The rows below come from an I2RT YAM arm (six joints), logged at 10 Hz.
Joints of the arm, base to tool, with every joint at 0 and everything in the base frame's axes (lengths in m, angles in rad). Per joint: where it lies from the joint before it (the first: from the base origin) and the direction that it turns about. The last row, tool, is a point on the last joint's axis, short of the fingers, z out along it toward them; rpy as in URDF.
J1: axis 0 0 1 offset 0.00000 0.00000 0.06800
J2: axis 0 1 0 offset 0.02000 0.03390 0.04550
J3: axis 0 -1 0 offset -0.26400 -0.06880 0.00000
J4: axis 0 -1 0 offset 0.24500 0.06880 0.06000
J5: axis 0 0 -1 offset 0.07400 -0.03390 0.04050
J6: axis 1 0 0 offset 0.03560 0.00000 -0.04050
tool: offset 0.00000 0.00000 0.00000 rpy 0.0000 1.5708 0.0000
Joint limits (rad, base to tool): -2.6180..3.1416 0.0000..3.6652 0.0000..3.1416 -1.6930..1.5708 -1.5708..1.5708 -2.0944..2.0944
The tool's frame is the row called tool.
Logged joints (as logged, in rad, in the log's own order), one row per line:
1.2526, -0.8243, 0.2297, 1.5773, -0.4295, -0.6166
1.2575, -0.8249, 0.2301, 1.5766, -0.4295, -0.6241
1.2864, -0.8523, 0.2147, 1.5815, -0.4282, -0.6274
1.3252, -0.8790, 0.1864, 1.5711, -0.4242, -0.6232
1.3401, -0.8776, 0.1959, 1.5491, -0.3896, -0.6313
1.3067, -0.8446, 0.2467, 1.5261, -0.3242, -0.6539
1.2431, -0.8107, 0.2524, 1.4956, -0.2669, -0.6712
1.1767, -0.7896, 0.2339, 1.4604, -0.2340, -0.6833
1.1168, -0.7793, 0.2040, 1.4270, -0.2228, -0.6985
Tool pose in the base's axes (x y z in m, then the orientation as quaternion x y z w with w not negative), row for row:
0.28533, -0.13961, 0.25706, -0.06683, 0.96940, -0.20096, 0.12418
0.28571, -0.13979, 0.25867, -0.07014, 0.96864, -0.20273, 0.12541
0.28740, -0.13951, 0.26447, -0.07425, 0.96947, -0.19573, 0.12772
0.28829, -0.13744, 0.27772, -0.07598, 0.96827, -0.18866, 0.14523
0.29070, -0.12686, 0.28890, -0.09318, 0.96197, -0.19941, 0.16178
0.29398, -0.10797, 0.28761, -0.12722, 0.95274, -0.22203, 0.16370
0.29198, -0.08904, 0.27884, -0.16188, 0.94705, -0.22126, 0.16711
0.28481, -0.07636, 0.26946, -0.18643, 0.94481, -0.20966, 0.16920
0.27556, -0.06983, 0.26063, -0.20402, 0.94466, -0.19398, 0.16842
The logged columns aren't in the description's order. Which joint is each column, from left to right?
Columns, left to right: J3, J4, J5, J2, J1, J6.
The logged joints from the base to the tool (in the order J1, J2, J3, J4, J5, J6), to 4 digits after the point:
-0.4295, 1.5773, 1.2526, -0.8243, 0.2297, -0.6166
-0.4295, 1.5766, 1.2575, -0.8249, 0.2301, -0.6241
-0.4282, 1.5815, 1.2864, -0.8523, 0.2147, -0.6274
-0.4242, 1.5711, 1.3252, -0.8790, 0.1864, -0.6232
-0.3896, 1.5491, 1.3401, -0.8776, 0.1959, -0.6313
-0.3242, 1.5261, 1.3067, -0.8446, 0.2467, -0.6539
-0.2669, 1.4956, 1.2431, -0.8107, 0.2524, -0.6712
-0.2340, 1.4604, 1.1767, -0.7896, 0.2339, -0.6833
-0.2228, 1.4270, 1.1168, -0.7793, 0.2040, -0.6985

